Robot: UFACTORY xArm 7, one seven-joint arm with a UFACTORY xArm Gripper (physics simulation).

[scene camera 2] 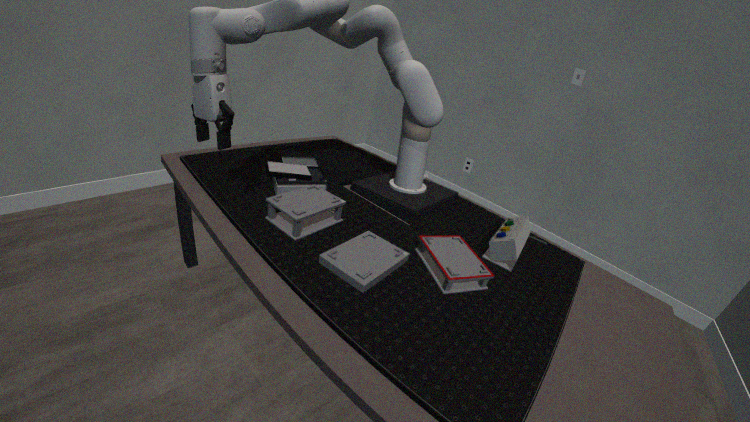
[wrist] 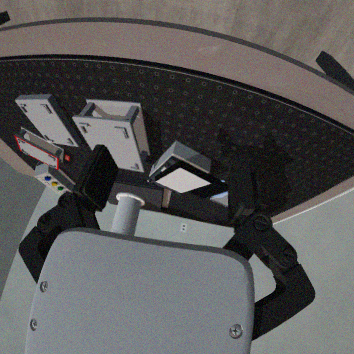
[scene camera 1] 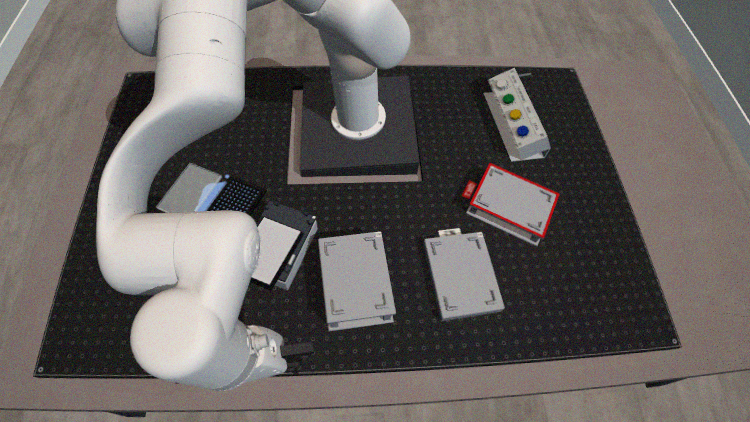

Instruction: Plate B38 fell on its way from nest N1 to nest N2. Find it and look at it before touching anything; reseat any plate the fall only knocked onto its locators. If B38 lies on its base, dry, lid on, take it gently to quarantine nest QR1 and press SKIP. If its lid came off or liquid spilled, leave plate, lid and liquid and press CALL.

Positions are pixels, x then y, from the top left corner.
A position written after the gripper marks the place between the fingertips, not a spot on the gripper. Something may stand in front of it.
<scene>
The gripper (scene camera 2: 213, 144) is open, with nothing in its grasp. Also in view: a white well plate (scene camera 1: 278, 241).
</scene>
